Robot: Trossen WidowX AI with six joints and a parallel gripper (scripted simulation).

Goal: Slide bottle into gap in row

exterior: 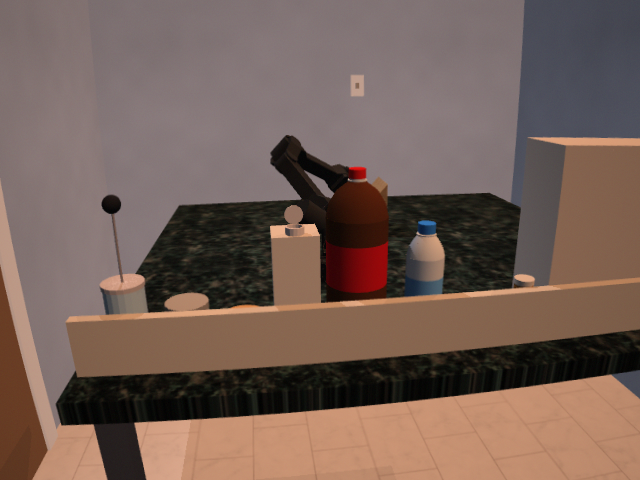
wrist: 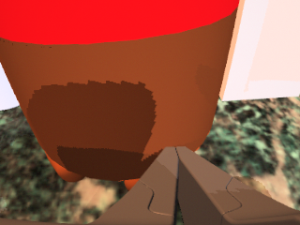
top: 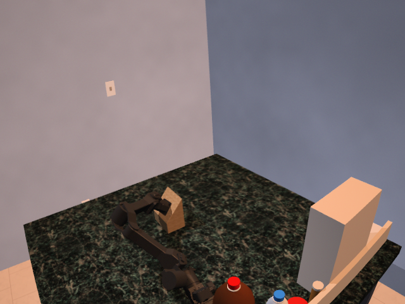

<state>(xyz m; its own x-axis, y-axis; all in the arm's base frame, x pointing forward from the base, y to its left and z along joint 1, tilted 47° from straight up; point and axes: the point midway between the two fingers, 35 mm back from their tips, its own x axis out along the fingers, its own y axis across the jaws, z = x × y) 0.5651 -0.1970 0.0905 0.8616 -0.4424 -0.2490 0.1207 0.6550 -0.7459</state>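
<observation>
The cola bottle lies 9 cm ahead of my hand, 1 cm to the left of it and 9 cm above it. The rest, counted from my hand: water bottle (15 cm ahead, 12 cm to the left, 5 cm above); red lid (15 cm ahead, 24 cm to the left, 3 cm below); rail (20 cm ahead, 17 cm to the left, 1 cm below).
</observation>
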